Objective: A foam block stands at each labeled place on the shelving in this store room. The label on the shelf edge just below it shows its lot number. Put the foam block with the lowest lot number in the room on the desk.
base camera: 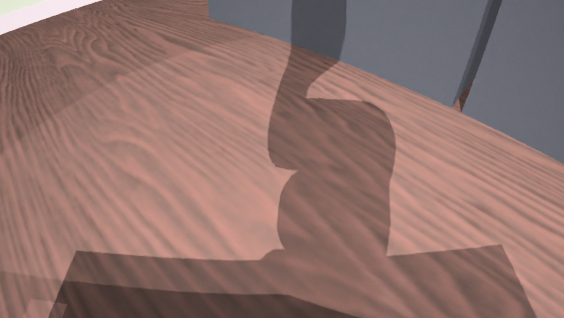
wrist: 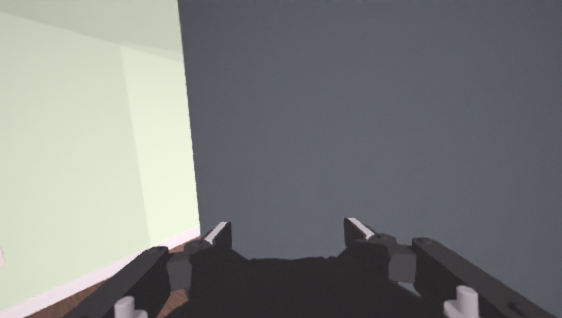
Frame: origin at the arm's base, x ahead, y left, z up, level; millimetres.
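Where they show: gripper, fingertip midpoint: point(wrist: 287, 232).
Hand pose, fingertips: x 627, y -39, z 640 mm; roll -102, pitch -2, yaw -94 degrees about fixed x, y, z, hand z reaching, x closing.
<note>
After its pixels a point has its place.
My gripper point(wrist: 287, 232) @[z 640, x 627, y -39 mm] is open, its two fingers wide apart at the bottom of the wrist view, with no thing between them. It faces a large flat blue-grey panel point(wrist: 310, 125) @[z 709, x 914, y -115 mm] point(base camera: 400, 45) @[z -299, x 755, y -281 mm] that fills the middle and right of the wrist view. I cannot tell whether the panel is part of the shelving. No foam block, lot label or desk shows in either view.
A pale green wall point(wrist: 65, 150) @[z 536, x 1795, y 1193 mm] with a white baseboard point(wrist: 55, 295) @[z -349, x 1661, y 1303 mm] stands on the left. The wood floor point(base camera: 165, 150) @[z -396, x 507, y 203 mm] carries the shadow of my arm and base. In the base camera view a narrow gap point(base camera: 465, 97) parts two panels at the right.
</note>
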